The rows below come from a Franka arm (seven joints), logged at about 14 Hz.
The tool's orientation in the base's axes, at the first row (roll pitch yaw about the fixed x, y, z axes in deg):
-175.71 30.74 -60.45
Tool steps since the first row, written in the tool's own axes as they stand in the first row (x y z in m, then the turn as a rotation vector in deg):
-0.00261 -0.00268 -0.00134 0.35 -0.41 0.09
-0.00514 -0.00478 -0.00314 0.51 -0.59 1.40
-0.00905 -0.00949 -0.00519 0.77 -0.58 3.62
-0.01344 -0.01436 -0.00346 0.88 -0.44 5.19
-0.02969 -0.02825 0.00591 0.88 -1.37 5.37
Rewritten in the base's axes. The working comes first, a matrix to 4 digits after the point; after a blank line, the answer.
The tool's axes in the first row as the columns of a matrix, in the base's axes (used below as rounded here):
0.4239 -0.8863 -0.1863
-0.7477 -0.4585 0.4803
-0.5111 -0.0643 -0.8571

0.00152 0.00254 0.00265 0.49 -0.03 -0.23
0.00264 0.00453 0.00563 0.48 0.56 -1.42
0.00554 0.00863 0.00968 0.17 1.43 -3.46
0.00767 0.01497 0.01076 -0.20 2.04 -4.87
0.01135 0.03799 0.01193 0.59 2.55 -4.96

